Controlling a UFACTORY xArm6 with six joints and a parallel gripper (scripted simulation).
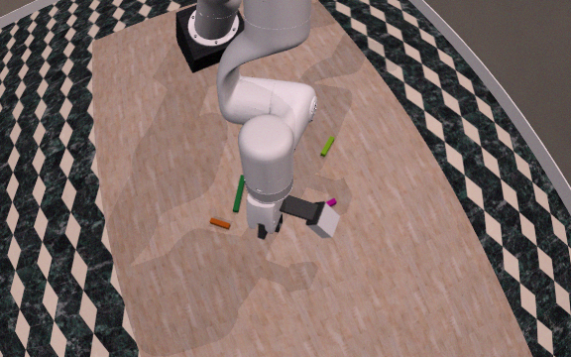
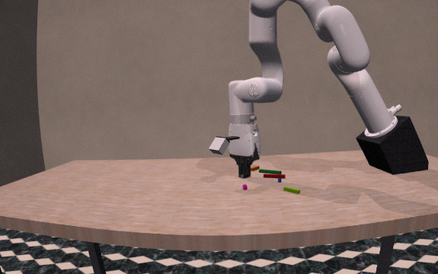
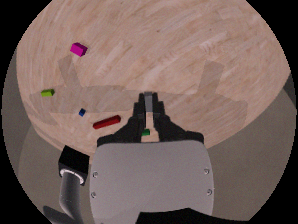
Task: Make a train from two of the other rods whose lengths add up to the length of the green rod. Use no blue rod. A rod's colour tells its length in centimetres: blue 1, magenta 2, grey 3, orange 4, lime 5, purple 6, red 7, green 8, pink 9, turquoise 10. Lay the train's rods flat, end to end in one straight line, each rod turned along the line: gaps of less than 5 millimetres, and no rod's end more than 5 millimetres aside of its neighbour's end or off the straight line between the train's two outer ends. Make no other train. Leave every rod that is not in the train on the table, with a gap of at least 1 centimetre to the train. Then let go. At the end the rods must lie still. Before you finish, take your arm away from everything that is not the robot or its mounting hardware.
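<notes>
The grey rod is 2 cm below my hand. The rest, counted from my hand: green rod (8 cm behind, 5 cm to the right, 2 cm below); then red rod (10 cm behind, 2 cm below, 1 cm to the left); then orange rod (10 cm to the right, 2 cm below, 2 cm behind).
</notes>
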